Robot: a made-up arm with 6 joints.
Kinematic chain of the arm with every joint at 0, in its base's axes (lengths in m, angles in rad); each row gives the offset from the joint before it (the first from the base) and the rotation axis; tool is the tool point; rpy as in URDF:
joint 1: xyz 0 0.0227 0.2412 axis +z
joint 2: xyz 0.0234 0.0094 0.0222 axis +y
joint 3: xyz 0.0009 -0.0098 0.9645 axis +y
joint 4: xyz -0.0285 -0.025 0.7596 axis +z
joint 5: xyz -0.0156 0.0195 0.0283 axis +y
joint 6: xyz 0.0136 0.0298 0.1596 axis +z
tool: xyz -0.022 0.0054 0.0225 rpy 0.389 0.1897 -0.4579
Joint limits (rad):
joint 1: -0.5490..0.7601
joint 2: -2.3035..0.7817
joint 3: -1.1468..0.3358
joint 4: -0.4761..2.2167
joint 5: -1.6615..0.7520
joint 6: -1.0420..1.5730
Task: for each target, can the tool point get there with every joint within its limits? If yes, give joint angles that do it. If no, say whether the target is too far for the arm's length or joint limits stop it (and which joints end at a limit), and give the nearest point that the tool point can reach.
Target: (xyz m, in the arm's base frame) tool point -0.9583 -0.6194 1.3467
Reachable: yes | joints 0.5821 -0.3160 -0.8213 0.2454 -1.0933 -0.3257
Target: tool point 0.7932 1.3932 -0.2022
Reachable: no: joint limits stop it (at a limit: joint 1, joint 2, joint 3, joint 5, joint 6) | nearest point 1.1264 1.1170 1.2595 | short by 1.524 m
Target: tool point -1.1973 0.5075 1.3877
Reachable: yes | joints -0.4216 -0.4319 -0.6972 0.5177 -0.6281 0.2791
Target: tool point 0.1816 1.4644 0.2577
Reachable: no: joint limits stop it (at a limit: joint 1, joint 2, joint 3, joint 5, joint 6) | nearest point 1.0739 1.1476 1.2942 | short by 1.404 m
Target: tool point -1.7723 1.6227 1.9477
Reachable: no: too far | nearest point -1.2904 0.8855 1.3822 | short by 1.047 m
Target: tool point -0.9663 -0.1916 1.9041
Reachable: yes | joints 0.1134 -0.6219 0.1946 2.0020 -0.2065 0.0464
